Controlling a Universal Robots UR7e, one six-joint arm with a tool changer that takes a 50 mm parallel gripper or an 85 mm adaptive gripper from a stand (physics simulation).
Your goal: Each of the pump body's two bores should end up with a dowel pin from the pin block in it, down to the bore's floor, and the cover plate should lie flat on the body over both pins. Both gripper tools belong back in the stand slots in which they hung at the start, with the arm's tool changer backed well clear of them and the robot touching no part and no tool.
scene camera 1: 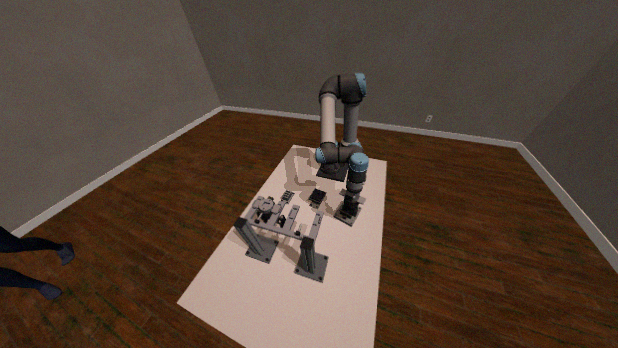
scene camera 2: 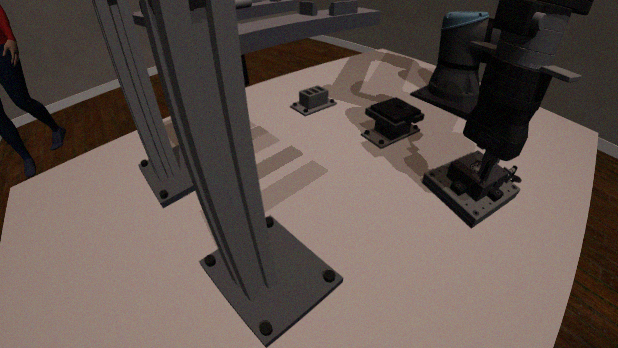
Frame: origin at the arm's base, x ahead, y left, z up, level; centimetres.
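Seen in the pictures: arm's base, link origin: [scene camera 1: 330, 167] [scene camera 2: 453, 92].
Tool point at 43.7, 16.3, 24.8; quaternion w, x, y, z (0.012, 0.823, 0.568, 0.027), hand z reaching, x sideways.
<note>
Offsets run from my tool point to a thing's middle, as dx, dy, dz.
The pump body [scene camera 1: 348, 212] [scene camera 2: 466, 171] is a dark block on a bolted fixture plate at the table's right. My gripper [scene camera 1: 350, 210] [scene camera 2: 487, 174] points down with its fingertips at the body's top; they look close together, but whether they are open or hold a pin is too small and dark to tell. The bores are mostly hidden. The cover plate @[-11.8, -19.9, -20.5] [scene camera 1: 318, 194] [scene camera 2: 392, 108] lies flat on a dark pedestal left of the body. The pin block @[-9.9, -40.5, -24.0] [scene camera 1: 287, 195] [scene camera 2: 314, 98] is a small grey slotted block farther left. A tool @[+16.1, -36.8, -5.0] [scene camera 1: 266, 205] hangs in the stand's left slot.
The tool stand [scene camera 1: 306, 257] [scene camera 2: 220, 150] has tall grey posts on bolted feet and raised rails, left of the pump body in scene camera 1. The robot's base [scene camera 2: 452, 82] stands at the back. A person's legs [scene camera 1: 30, 243] [scene camera 2: 12, 112] show beyond the table at the left.
</note>
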